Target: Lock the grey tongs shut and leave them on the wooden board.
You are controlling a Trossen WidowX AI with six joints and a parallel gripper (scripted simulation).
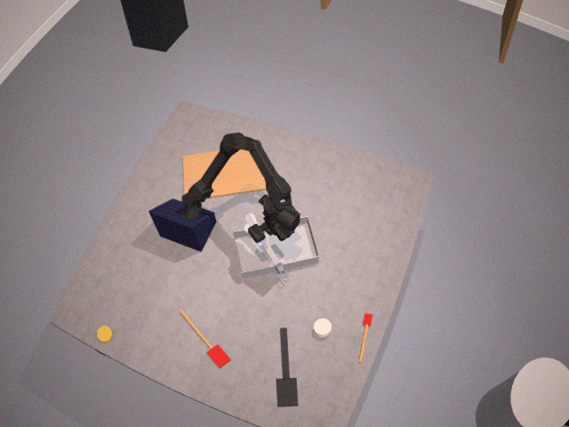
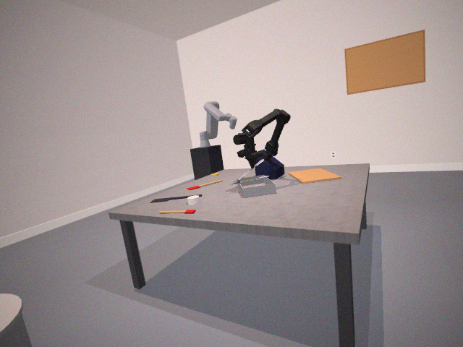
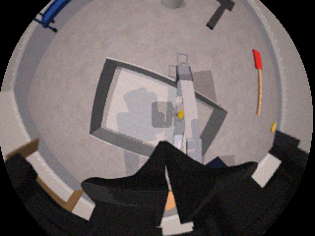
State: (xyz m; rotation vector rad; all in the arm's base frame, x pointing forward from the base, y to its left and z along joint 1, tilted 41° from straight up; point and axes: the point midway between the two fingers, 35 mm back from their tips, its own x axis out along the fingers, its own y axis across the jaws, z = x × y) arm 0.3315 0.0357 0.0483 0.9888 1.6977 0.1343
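My gripper tip is now 11 cm above the grey roasting tin. From my gripper tip the other things lie so: wooden board (37 cm behind, 26 cm to the left, 13 cm below); white disc (29 cm ahead, 24 cm to the right, 12 cm below); red spatula (8 cm behind, 47 cm to the right, 13 cm below).
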